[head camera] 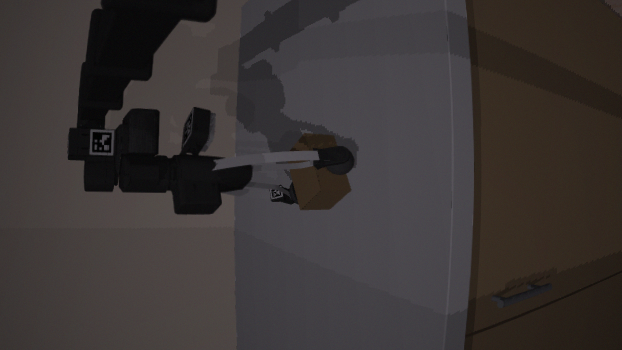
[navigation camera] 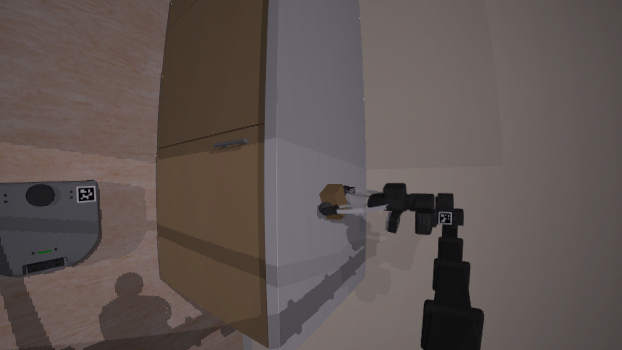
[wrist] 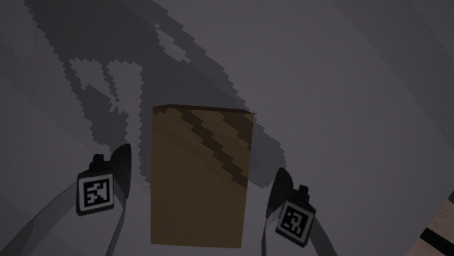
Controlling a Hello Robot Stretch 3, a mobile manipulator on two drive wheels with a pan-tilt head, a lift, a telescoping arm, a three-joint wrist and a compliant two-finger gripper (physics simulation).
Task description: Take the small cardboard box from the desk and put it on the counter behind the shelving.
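Places are measured from the robot's base along level axes (x ahead, y left, z up), in centimetres.
Pixels of known places: gripper, fingertip midpoint: (head camera: 328, 177) (navigation camera: 328, 199); robot's base, origin of the base link: (navigation camera: 40, 194).
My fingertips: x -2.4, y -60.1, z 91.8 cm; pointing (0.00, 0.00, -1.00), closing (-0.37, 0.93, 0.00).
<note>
For each thing: its middle in the pictures, then the offset to it from my fingertips. "spot": a spot on its surface instead. Level surfaces: height alone.
- small cardboard box, body centre: (head camera: 317, 172) (navigation camera: 334, 201) dx -0.8, dy -0.5, dz +1.7 cm
- counter, its level: dz -0.8 cm
- bar handle, surface spot: (head camera: 522, 295) (navigation camera: 232, 143) spot: dx +16.4, dy +23.1, dz -15.8 cm
- wooden floor, its level: dz -91.8 cm
The small cardboard box (head camera: 330, 192) (navigation camera: 331, 194) (wrist: 200, 150) is brown and rests on the grey top of the counter (head camera: 400, 200) (navigation camera: 312, 100) (wrist: 350, 75), toward its wall side. My gripper (head camera: 313, 177) (navigation camera: 339, 199) (wrist: 203, 174) is open around the box, one finger on each side. In the wrist view a gap shows between each fingertip and the box's side. In the head camera view the near finger hides part of the box. The desk and the shelving cannot be made out in these views.
The counter's brown front has a bar handle (head camera: 522, 295) (navigation camera: 231, 143). A beige wall (head camera: 125, 280) (navigation camera: 430, 100) stands along the counter's other long side. My arm (head camera: 120, 45) (navigation camera: 452, 285) reaches in over that side. My base (navigation camera: 50, 220) stands on the wooden floor (navigation camera: 75, 100) before the front.
</note>
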